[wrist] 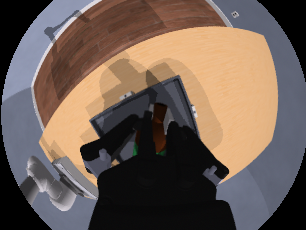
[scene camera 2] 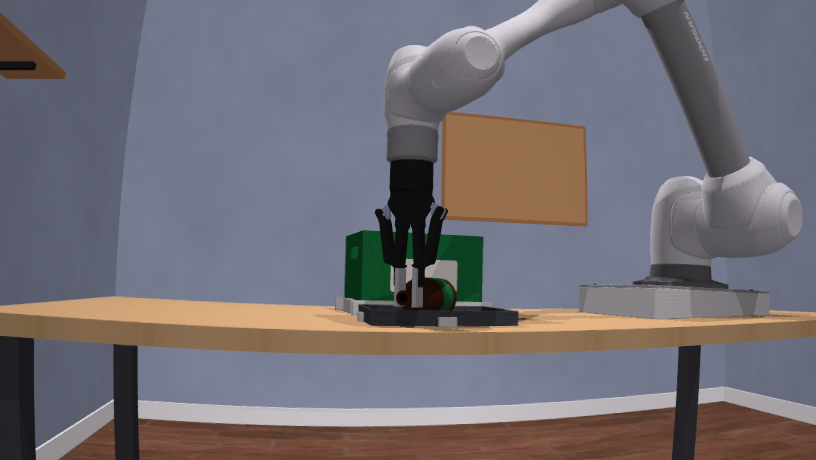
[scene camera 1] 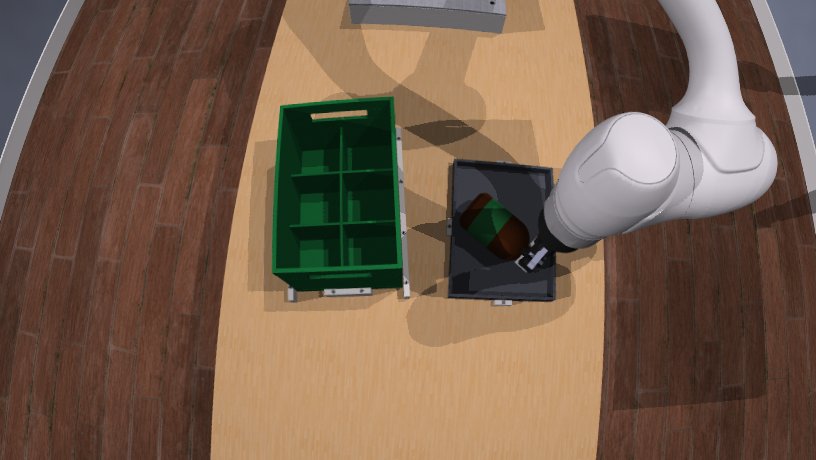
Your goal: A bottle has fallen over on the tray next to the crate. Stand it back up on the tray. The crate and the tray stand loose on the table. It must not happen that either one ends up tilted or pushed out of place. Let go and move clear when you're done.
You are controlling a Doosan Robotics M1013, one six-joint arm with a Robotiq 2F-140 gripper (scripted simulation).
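Observation:
A brown bottle, a dark tray and a green crate appear in the pictures, and the gripper appears with them. Both the wrist view and scene camera 1 show the gripper as well.

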